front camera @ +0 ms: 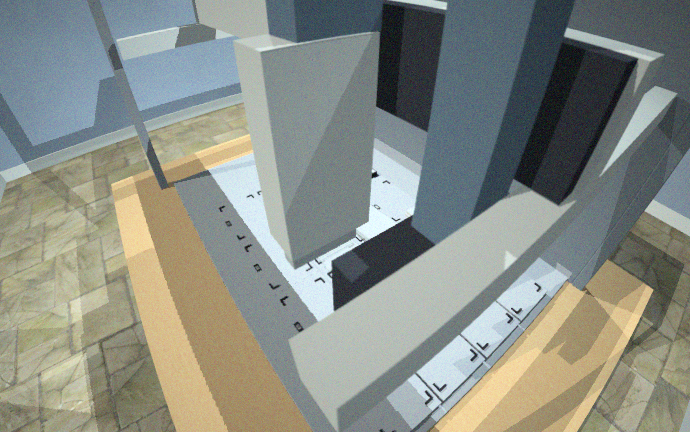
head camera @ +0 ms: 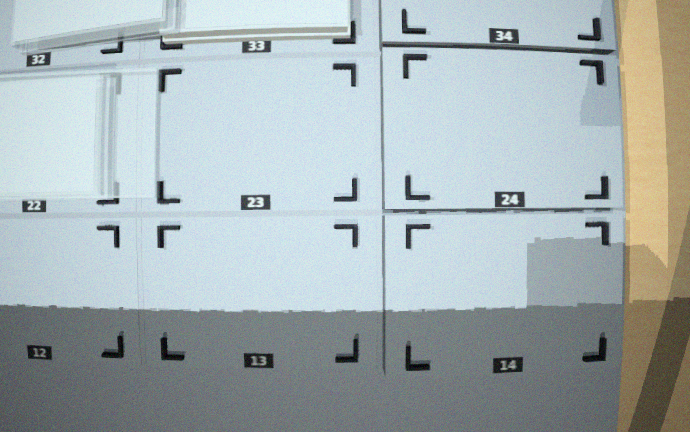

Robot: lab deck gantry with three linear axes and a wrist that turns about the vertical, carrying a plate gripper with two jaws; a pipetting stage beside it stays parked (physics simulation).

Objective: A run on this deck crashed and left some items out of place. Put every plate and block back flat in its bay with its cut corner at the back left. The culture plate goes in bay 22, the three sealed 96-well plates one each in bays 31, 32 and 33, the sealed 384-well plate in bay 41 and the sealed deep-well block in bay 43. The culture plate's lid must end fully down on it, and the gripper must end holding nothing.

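Places are measured from the robot's base along level axes (x ahead, y left, z up), in metres.
Where they show: robot's base, origin of its link: (front camera: 220,208).
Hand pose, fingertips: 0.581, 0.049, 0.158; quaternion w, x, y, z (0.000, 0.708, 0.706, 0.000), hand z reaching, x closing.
Each offset is from my fingertips to the centre of the thing, as dx, dy, dz. "spot": to the spot under its first point.
The culture plate @(-0.316, +0.101, -0.144) (head camera: 45,137) lies in bay 22 at the left edge of the head view, its left part cut off. Its clear lid @(spot: -0.263, +0.097, -0.144) (head camera: 138,137) is shifted right and overhangs toward bay 23. A white plate @(spot: -0.299, +0.179, -0.136) (head camera: 86,15) lies skewed at bay 32. Another white plate @(spot: -0.181, +0.177, -0.144) (head camera: 264,12) lies at bay 33, nearly square to its marks. Their back corners are out of view. Part of a white plate (front camera: 384,224) shows behind the gripper; which one I cannot tell. My gripper's black body (front camera: 381,264) shows in the front view; its jaws are hidden behind the pale beam.
A pale beam (front camera: 432,300) crosses the front view before the gripper. A tall pale block (front camera: 320,147) stands left of the blue-grey column (front camera: 473,111) above the gripper. Bay labels 23 @(spot: -0.189, +0.055, -0.158) (head camera: 255,202) and 24 @(spot: -0.025, +0.056, -0.143) (head camera: 509,198) show. A wooden edge (head camera: 646,152) borders the deck on the right.
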